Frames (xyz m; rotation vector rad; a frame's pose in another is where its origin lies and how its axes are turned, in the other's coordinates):
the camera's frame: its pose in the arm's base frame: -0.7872 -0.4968 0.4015 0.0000 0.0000 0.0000
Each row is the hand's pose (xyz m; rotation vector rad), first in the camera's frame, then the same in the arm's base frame.
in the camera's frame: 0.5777 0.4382 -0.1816 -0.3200 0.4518 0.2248
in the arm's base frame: -0.2095 -0.0586 0.2199 -0.3200 0.4518 0.2248
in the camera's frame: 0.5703 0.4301 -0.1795 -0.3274 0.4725 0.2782
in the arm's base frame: -0.2169 -0.0667 0.2220 -0.3274 0.4725 0.2782
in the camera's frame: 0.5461 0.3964 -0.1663 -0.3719 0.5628 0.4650
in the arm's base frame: -0.2411 -0.1004 0.2352 -0.3719 0.5628 0.4650
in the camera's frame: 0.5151 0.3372 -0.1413 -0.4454 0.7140 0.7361
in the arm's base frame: -0.2721 -0.1596 0.2602 -0.4454 0.7140 0.7361
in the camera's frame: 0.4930 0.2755 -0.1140 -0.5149 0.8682 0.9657
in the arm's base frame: -0.2942 -0.2213 0.2875 -0.5149 0.8682 0.9657
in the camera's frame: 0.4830 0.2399 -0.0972 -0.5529 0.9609 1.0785
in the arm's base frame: -0.3042 -0.2569 0.3043 -0.5529 0.9609 1.0785
